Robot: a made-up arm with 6 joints.
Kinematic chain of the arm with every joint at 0, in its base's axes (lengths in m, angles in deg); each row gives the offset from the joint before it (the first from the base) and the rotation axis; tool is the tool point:
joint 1: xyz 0 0 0.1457 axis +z
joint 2: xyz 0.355 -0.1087 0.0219 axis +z
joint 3: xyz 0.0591 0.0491 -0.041 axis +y
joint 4: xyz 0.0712 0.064 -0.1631 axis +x
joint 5: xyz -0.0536 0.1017 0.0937 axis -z
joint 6: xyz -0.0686 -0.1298 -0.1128 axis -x
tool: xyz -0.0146 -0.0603 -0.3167
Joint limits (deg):
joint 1: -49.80..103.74
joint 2: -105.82..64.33
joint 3: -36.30..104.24
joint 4: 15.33..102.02
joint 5: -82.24..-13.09
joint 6: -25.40..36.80
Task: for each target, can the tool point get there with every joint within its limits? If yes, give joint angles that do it. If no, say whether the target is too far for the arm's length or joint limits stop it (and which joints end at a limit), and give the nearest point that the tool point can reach.
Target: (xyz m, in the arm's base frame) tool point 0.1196 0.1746 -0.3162
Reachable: yes | joints 15.64 30.40 25.56 37.51 -70.46 -13.18
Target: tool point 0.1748 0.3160 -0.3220
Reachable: yes | joints 33.79 -20.46 26.46 33.59 -34.26 -7.39
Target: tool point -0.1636 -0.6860 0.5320
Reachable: no: joint limits stop it (at a limit: joint 2, joint 3, joint 4, joint 5) | nearest point -0.1256 -0.5265 0.2397 | short by 0.335 m
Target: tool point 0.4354 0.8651 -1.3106
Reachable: no: too far | nearest point 0.2892 0.5746 -0.3965 | short by 0.970 m
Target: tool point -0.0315 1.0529 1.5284
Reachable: no: too far | nearest point -0.0223 0.7459 0.2876 | short by 1.278 m
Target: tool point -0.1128 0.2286 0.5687
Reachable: no: joint limits stop it (at a limit: joint 3, joint 4, joint 5, joint 6) | nearest point -0.1128 0.2286 0.2938 | short by 0.275 m
